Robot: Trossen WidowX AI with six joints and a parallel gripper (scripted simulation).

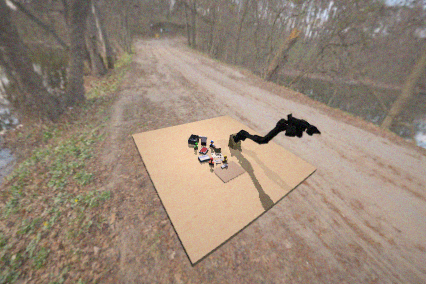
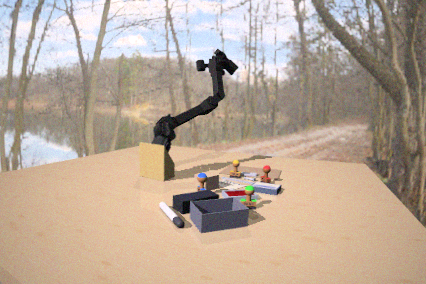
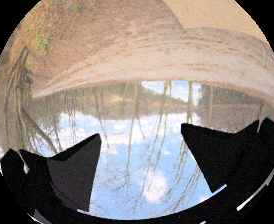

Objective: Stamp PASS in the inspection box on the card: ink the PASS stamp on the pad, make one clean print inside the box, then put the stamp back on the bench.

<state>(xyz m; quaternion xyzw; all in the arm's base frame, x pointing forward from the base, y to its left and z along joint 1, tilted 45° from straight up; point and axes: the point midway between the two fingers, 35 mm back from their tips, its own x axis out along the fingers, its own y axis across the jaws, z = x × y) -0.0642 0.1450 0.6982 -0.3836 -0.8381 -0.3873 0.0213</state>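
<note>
My gripper tip is 75 cm to the left of the green-knobbed stamp, 47 cm short of it and 45 cm above it. Also, from my gripper tip: red-knobbed stamp: 50 cm to the right, 47 cm ahead, 45 cm below; then yellow-knobbed stamp: 47 cm to the right, 45 cm below, 34 cm ahead; then blue-knobbed stamp: 71 cm to the right, 45 cm below, 32 cm ahead.
</note>
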